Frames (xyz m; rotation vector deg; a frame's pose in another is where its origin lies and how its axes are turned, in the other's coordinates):
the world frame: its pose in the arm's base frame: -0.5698 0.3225 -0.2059 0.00 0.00 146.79
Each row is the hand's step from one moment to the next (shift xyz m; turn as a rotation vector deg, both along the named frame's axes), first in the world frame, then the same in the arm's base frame.
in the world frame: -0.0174 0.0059 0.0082 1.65 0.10 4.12
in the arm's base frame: 0.0113 -0.0145 0.0082 -1.44 0.82 4.12
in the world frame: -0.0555 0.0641 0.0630 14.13 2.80 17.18
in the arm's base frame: 0.0113 -0.0840 0.0630 -13.36 5.40 17.18
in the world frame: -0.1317 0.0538 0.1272 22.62 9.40 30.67
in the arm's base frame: 0.0807 -0.1171 0.1272 -24.07 4.52 30.67
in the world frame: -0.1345 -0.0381 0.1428 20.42 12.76 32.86
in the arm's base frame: 0.1334 -0.0418 0.1428 -24.07 0.51 32.86
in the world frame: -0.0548 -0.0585 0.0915 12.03 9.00 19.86
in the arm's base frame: 0.0779 0.0189 0.0915 -14.99 -0.94 19.86
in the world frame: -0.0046 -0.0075 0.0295 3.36 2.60 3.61
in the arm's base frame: 0.0080 0.0038 0.0295 -4.24 -0.34 3.61
